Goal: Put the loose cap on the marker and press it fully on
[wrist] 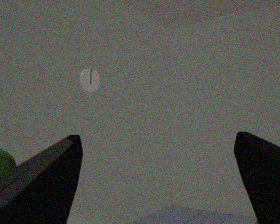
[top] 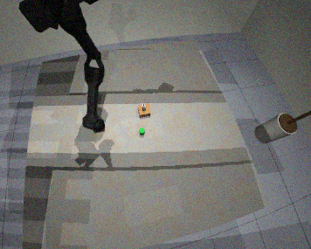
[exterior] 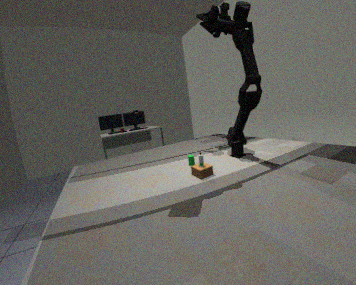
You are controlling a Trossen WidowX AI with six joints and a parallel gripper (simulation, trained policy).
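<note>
The green cap lies 660 mm below my gripper tip, 80 mm to the right of it and 80 mm ahead of it. From my gripper tip the other things lie so: holder block 670 mm below, 120 mm ahead, 50 mm to the left.
</note>
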